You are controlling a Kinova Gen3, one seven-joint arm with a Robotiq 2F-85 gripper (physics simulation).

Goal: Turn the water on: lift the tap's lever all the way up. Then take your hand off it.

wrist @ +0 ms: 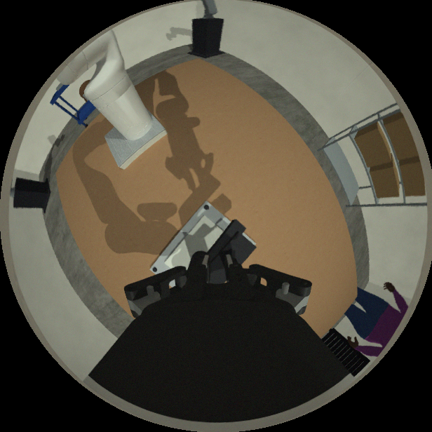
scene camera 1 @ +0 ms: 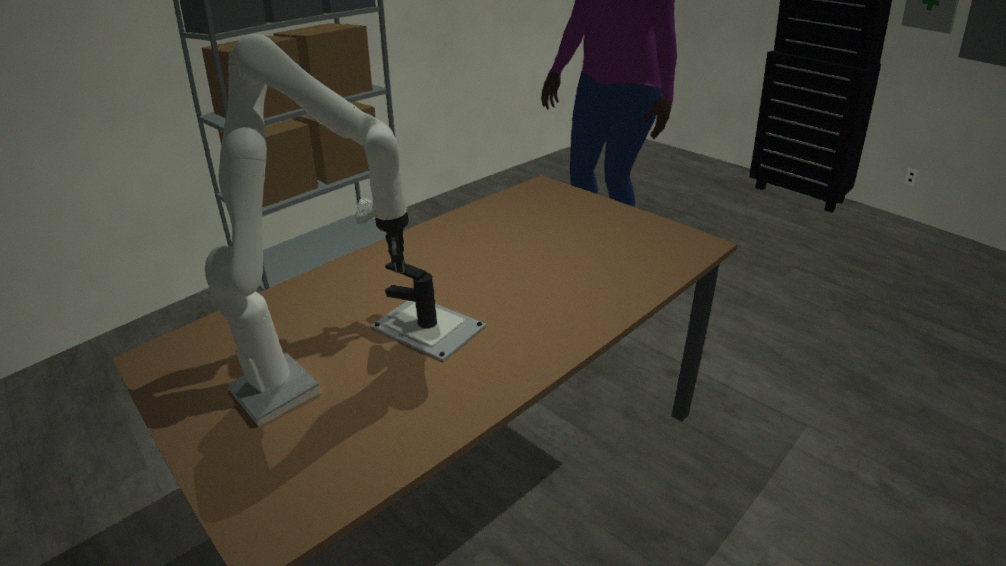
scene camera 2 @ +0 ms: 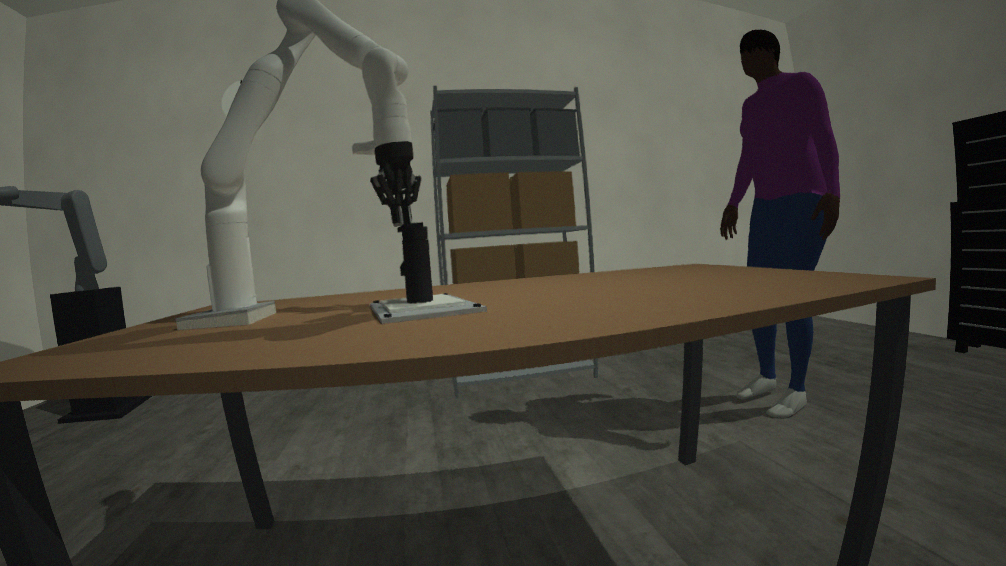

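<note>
The black tap stands upright on its plate. Its lever runs from the top of the post, roughly level or slightly raised, above the spout. My gripper points down with its fingertips at the lever. It is open by a narrow gap, and in the wrist view the lever passes between the fingertips, not visibly gripped. Whether a finger touches the lever is too small to tell. The post is partly hidden behind the fingers in the wrist view.
The tap's grey base plate lies on the wooden table. The arm's base block stands on the same table. A person stands behind the table, near a shelf rack.
</note>
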